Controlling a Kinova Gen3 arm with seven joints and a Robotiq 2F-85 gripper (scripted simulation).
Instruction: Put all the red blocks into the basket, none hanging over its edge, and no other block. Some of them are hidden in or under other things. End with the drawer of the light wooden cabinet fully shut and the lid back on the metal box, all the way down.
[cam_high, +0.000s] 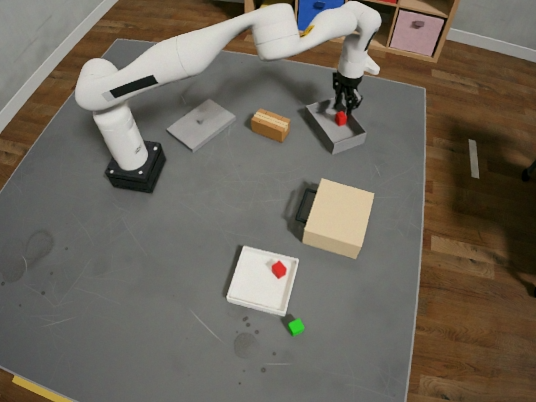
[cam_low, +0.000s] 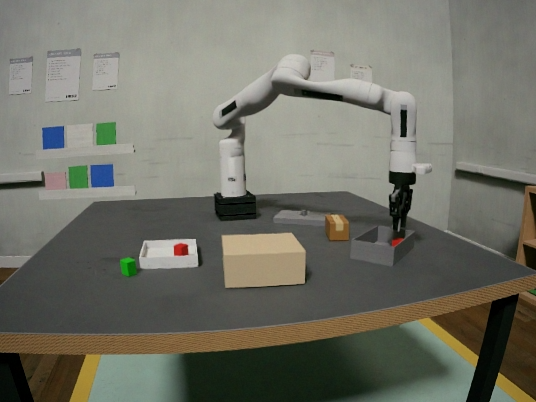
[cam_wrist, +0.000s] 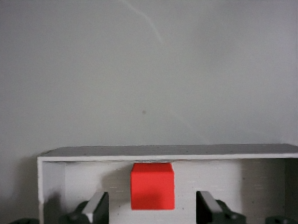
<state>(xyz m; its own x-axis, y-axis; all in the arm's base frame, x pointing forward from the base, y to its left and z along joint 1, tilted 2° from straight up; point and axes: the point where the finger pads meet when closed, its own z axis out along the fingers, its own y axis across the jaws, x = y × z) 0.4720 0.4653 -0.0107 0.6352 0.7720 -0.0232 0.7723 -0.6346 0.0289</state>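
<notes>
The metal box lies 60 mm below my hand, 40 mm to the right of it and 10 mm behind it. Round my hand: blue block 210 mm behind, 140 mm to the right, 60 mm below; then cardboard box 190 mm behind, 140 mm to the right, 50 mm below; then light wooden cabinet 370 mm to the right, 120 mm ahead, 50 mm below.
</notes>
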